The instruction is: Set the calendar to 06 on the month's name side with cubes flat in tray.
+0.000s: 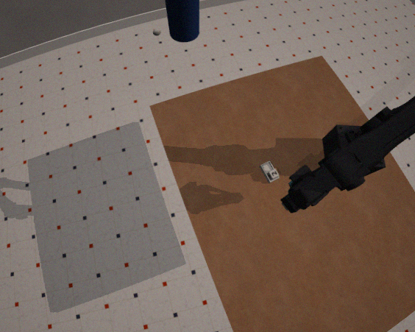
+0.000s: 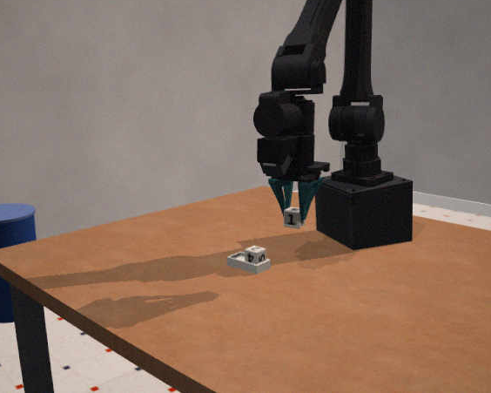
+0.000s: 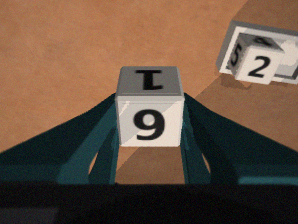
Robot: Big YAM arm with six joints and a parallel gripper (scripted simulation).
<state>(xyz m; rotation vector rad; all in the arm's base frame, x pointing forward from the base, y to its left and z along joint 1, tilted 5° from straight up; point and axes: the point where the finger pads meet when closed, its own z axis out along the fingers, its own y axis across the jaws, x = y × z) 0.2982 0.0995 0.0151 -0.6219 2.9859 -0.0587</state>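
My gripper is now 11 cm above the white tray, 10 cm to the left of it and 2 cm short of it. From my hand the other things lie so: white digit cube (1 cm below).
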